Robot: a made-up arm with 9 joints.
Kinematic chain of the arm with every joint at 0, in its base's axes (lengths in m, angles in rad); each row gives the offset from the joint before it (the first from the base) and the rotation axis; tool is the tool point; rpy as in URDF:
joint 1: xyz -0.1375 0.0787 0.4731 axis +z
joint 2: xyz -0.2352 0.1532 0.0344 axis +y
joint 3: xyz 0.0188 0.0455 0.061 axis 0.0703 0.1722 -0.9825
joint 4: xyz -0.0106 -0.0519 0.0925 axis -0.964 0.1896 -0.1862
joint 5: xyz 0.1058 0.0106 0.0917 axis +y
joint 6: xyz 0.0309 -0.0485 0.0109 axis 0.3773 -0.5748 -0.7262
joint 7: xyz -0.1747 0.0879 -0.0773 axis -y
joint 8: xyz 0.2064 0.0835 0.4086 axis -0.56 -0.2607 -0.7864
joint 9: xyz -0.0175 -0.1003 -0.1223 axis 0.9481 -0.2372 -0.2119
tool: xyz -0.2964 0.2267 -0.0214 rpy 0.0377 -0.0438 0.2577
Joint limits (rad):
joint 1: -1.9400..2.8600
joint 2: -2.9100..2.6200
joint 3: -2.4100..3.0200
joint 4: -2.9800..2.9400
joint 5: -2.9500..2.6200
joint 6: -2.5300..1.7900
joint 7: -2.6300..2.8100
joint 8: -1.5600..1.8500
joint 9: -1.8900..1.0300
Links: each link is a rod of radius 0.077 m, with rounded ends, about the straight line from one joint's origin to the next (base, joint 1, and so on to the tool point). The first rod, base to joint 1, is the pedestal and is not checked.
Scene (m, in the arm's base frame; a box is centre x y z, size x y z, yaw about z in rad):
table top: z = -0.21
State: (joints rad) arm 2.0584 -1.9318 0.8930 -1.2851 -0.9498 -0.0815 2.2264 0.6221 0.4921
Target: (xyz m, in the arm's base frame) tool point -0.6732 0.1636 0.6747
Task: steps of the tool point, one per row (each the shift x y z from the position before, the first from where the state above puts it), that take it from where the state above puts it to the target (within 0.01 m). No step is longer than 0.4 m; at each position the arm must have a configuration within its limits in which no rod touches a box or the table.
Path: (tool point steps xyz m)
1: -0.3237 0.2020 0.0869
2: -0.1690 0.3388 0.0121
3: 0.0316 0.3479 -0.0714

